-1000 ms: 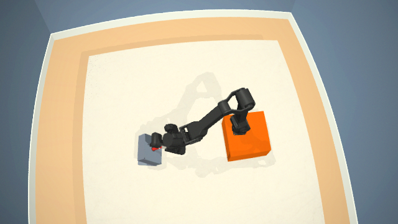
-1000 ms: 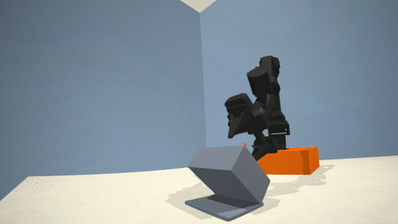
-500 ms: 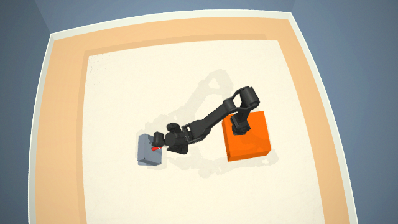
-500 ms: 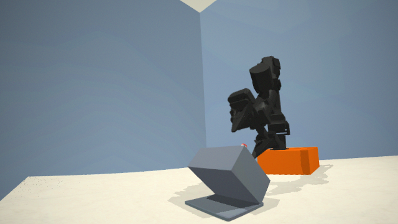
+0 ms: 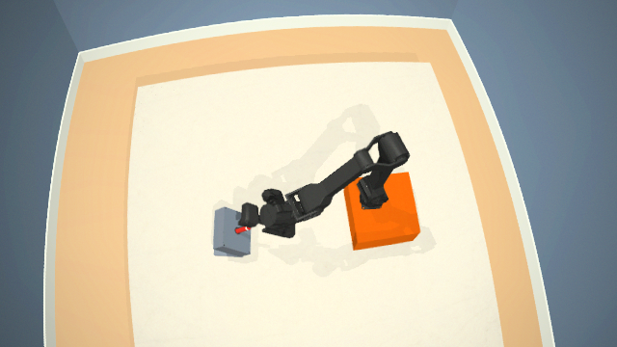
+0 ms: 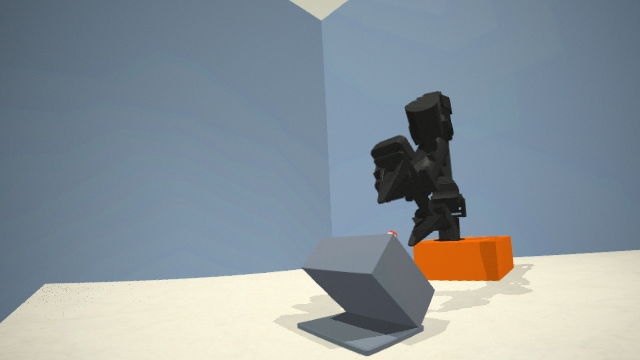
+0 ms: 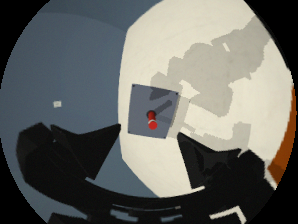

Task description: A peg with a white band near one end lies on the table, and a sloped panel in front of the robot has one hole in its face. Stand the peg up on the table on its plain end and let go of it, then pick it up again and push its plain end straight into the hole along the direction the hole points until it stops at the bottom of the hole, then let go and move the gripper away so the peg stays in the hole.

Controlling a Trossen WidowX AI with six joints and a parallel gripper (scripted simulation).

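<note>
The red peg is 3 cm below my gripper tip and 2 cm ahead of it. Round my gripper tip: grey sloped panel: 7 cm below, 6 cm ahead, 1 cm to the right; then grey foot plate: 13 cm below, 8 cm ahead, 1 cm to the right.
</note>
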